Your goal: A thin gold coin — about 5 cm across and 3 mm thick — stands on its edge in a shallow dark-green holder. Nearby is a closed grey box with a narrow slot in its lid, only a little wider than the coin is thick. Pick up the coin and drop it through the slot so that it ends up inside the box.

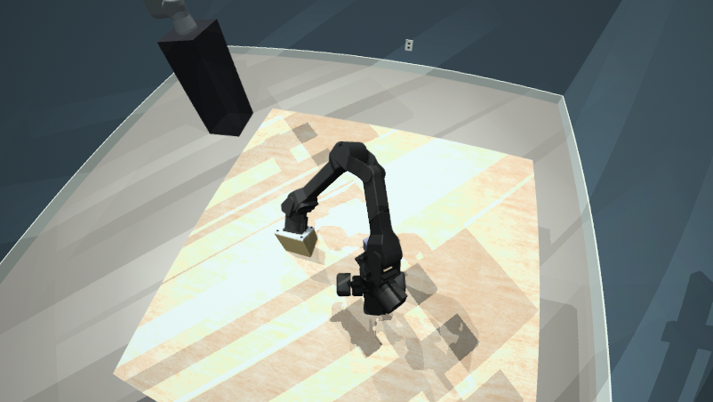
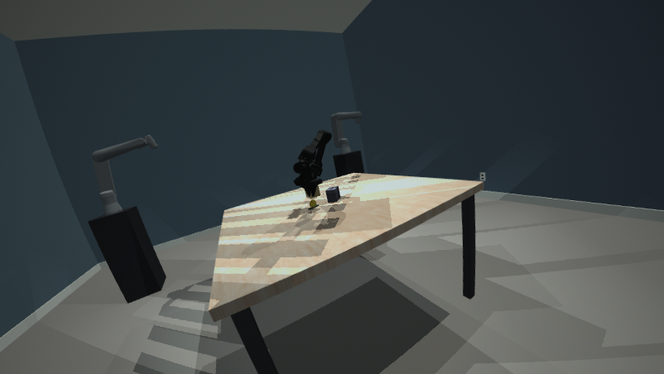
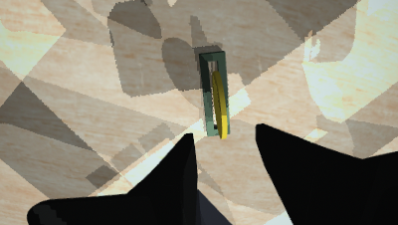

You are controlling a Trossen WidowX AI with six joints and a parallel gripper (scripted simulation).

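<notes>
Now: the gold coin 5 cm below my gripper tip.
</notes>
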